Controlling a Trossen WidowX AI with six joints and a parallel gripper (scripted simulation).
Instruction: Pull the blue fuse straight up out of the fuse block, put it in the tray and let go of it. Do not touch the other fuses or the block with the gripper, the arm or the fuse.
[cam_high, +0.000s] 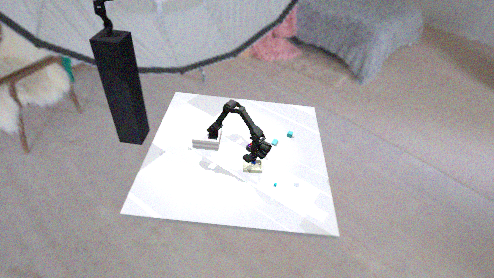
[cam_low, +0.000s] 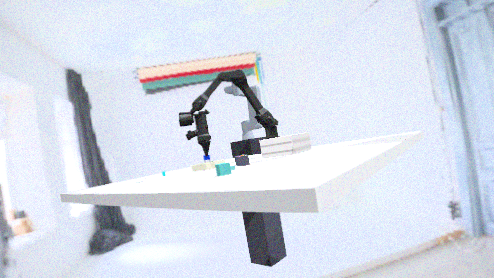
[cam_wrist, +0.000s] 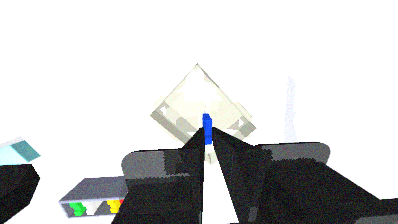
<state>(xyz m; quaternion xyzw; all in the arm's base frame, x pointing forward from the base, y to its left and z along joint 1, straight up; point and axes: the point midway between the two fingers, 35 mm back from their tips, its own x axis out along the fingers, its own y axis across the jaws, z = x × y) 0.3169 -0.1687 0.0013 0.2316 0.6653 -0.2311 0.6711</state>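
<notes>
Right now the blue fuse is 1 cm below my gripper tip. Round my gripper tip: beige tray 6 cm below.
</notes>
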